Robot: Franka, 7 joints.
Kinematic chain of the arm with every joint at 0, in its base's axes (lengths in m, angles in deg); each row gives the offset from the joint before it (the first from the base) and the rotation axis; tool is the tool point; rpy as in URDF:
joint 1: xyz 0 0 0.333 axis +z
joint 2: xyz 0 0 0 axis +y
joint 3: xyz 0 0 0.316 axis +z
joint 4: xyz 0.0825 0 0 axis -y
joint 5: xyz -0.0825 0 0.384 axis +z
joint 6: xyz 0 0 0 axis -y
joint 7: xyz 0.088 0 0 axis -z
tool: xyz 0 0 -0.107 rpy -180 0 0
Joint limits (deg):
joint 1: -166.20..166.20
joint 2: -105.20..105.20
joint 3: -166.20..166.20
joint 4: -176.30..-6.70
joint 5: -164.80..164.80
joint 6: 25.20..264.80
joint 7: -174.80..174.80
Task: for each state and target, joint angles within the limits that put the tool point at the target. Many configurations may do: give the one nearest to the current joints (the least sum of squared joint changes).
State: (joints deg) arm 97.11 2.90 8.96 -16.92 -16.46 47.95 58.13
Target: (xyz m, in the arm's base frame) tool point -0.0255 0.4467 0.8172
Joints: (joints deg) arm 93.52 15.47 6.55 -31.38 -15.93 33.65 58.13
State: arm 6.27 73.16 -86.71 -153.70 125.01 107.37 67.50
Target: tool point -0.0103 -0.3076 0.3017
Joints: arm 31.09 82.57 -102.45 -174.99 122.89 106.74 67.50
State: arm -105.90 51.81 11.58 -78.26 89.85 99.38 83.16
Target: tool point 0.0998 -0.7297 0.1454
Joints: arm -98.79 61.85 13.97 -73.98 91.51 103.46 83.16
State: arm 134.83 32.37 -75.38 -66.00 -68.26 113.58 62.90
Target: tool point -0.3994 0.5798 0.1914
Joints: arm 160.83 58.42 -39.96 -86.04 -64.55 116.57 62.90
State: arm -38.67 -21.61 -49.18 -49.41 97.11 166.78 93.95
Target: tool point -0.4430 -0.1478 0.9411
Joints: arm -52.49 -35.38 -51.62 -63.64 102.98 185.64 93.95
